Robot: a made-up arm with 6 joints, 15 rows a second.
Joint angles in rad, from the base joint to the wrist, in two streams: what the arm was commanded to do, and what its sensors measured. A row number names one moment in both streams.
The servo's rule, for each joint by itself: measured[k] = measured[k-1] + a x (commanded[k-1-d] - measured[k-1]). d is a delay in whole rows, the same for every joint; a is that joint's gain. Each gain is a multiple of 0.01, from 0.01 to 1. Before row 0 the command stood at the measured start. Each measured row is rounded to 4 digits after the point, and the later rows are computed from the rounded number. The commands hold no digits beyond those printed.
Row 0, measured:
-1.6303, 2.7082, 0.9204, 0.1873, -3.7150, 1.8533
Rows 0 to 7, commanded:
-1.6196, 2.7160, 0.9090, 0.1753, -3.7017, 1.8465
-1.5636, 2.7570, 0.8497, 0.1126, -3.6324, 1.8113
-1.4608, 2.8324, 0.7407, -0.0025, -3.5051, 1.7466
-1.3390, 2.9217, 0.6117, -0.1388, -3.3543, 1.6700
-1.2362, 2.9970, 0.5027, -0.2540, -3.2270, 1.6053
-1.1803, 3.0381, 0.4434, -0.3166, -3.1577, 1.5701
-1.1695, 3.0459, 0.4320, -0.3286, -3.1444, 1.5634
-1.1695, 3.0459, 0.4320, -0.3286, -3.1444, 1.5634
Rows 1 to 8, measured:
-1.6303, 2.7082, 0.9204, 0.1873, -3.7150, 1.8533
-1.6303, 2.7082, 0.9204, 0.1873, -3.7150, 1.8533
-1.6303, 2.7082, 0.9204, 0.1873, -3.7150, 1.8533
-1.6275, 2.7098, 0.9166, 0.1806, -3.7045, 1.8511
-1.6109, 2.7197, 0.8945, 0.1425, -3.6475, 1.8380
-1.5719, 2.7434, 0.8437, 0.0613, -3.5350, 1.8078
-1.5113, 2.7808, 0.7671, -0.0508, -3.3922, 1.7623
-1.4398, 2.8262, 0.6798, -0.1646, -3.2617, 1.7105
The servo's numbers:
d 3
a 0.26 0.21 0.33 0.56 0.79 0.33

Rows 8 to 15, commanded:
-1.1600, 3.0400, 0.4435, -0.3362, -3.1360, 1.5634
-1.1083, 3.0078, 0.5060, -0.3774, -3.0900, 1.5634
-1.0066, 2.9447, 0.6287, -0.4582, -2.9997, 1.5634
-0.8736, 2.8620, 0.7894, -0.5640, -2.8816, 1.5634
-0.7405, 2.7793, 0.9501, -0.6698, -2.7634, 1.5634
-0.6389, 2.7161, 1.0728, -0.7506, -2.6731, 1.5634
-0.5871, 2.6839, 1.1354, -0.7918, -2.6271, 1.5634
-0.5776, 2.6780, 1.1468, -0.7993, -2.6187, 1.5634
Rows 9 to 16, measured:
-1.3723, 2.8707, 0.6018, -0.2497, -3.1795, 1.6642
-1.3196, 2.9075, 0.5458, -0.2939, -3.1518, 1.6309
-1.2806, 2.9366, 0.5082, -0.3133, -3.1460, 1.6086
-1.2492, 2.9583, 0.4868, -0.3261, -3.1381, 1.5937
-1.2126, 2.9687, 0.4931, -0.3548, -3.1001, 1.5837
-1.1590, 2.9637, 0.5378, -0.4127, -3.0208, 1.5770
-1.0848, 2.9423, 0.6208, -0.4974, -2.9108, 1.5725
-0.9953, 2.9081, 0.7295, -0.5939, -2.7944, 1.5695

